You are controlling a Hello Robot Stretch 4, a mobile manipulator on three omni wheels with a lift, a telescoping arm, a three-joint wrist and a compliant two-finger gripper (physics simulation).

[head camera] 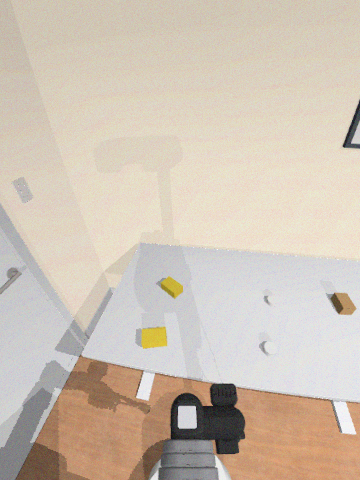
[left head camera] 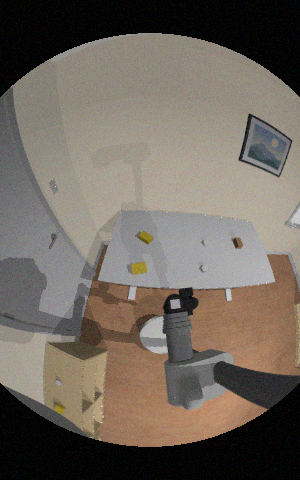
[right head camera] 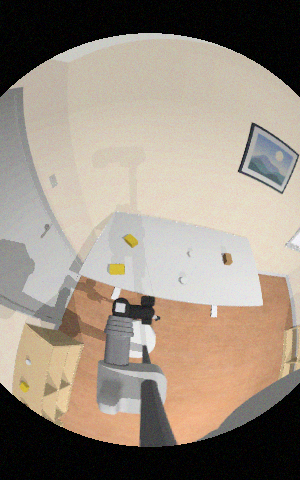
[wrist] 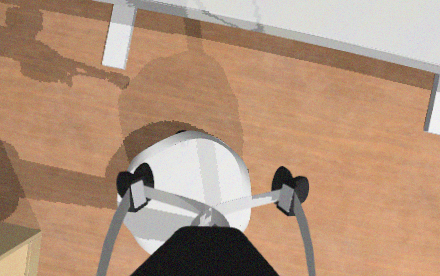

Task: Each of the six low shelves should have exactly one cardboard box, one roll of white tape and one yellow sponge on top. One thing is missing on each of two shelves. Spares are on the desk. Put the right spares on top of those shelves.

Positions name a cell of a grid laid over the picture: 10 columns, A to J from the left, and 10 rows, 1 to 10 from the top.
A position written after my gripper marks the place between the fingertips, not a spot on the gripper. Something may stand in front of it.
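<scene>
From the head camera I can see a white desk (head camera: G7) and a grey door (head camera: B8). The left head camera gives me the white desk (left head camera: F6) too, along with the grey door (left head camera: B6) and a framed picture (left head camera: I4). It's the same with the right head camera: the framed picture (right head camera: I4), the desk (right head camera: F6) and the door (right head camera: B6). Then in the wrist view there's my gripper (wrist: E7), plus the desk again (wrist: J2).
</scene>
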